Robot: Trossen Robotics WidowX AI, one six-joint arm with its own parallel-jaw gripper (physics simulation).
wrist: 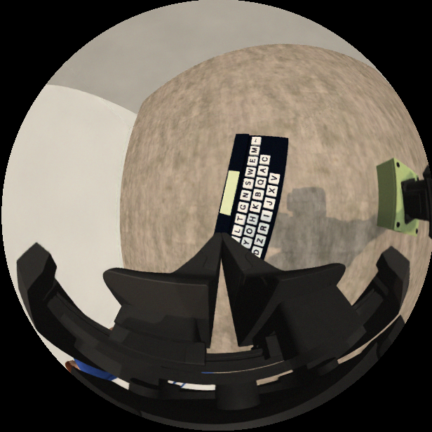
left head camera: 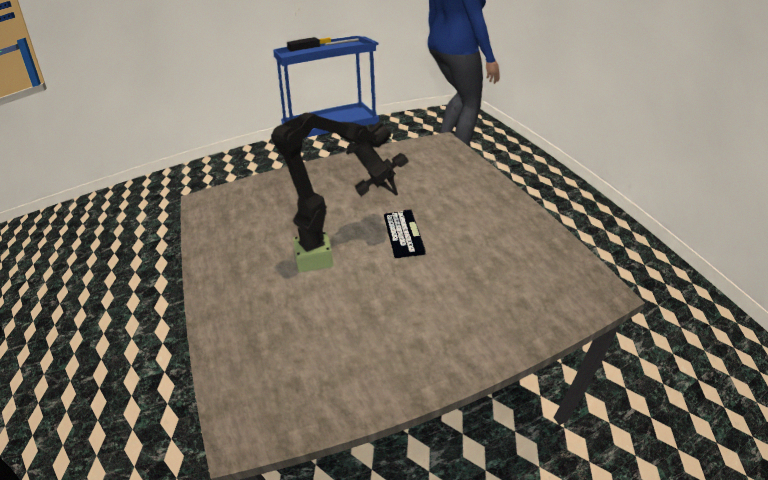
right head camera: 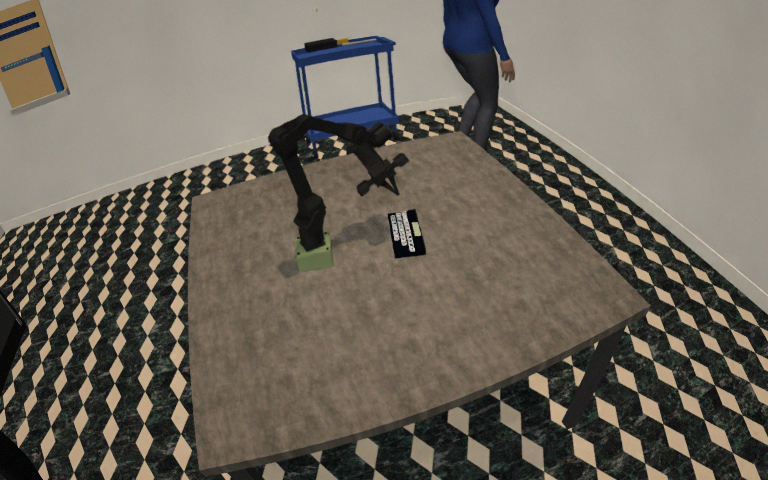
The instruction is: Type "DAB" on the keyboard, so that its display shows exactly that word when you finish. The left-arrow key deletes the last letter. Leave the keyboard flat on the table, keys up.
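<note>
The black keyboard [left head camera: 404,233] [right head camera: 406,233] [wrist: 276,155] lies flat on the table, white keys up. Its pale display [left head camera: 414,228] [right head camera: 416,228] [wrist: 230,193] shows no letters that I can make out. In the wrist view, the D key [wrist: 256,251] is near the fingers and partly cut off by them, the B key [wrist: 258,194] is mid-board, and the A key [wrist: 263,170] and the arrow key [wrist: 256,141] are toward the far end. My gripper [left head camera: 396,193] [right head camera: 398,194] [wrist: 220,237] is shut and empty, above the keyboard's D-key end. The fingers hide that end in the wrist view.
The arm's green base [left head camera: 314,257] [right head camera: 314,257] [wrist: 390,195] stands on the table [left head camera: 396,339] [right head camera: 396,339] [wrist: 200,100] beside the keyboard. A blue cart [left head camera: 325,53] [right head camera: 342,53] and a person [left head camera: 467,33] [right head camera: 481,33] are beyond the table's back edge.
</note>
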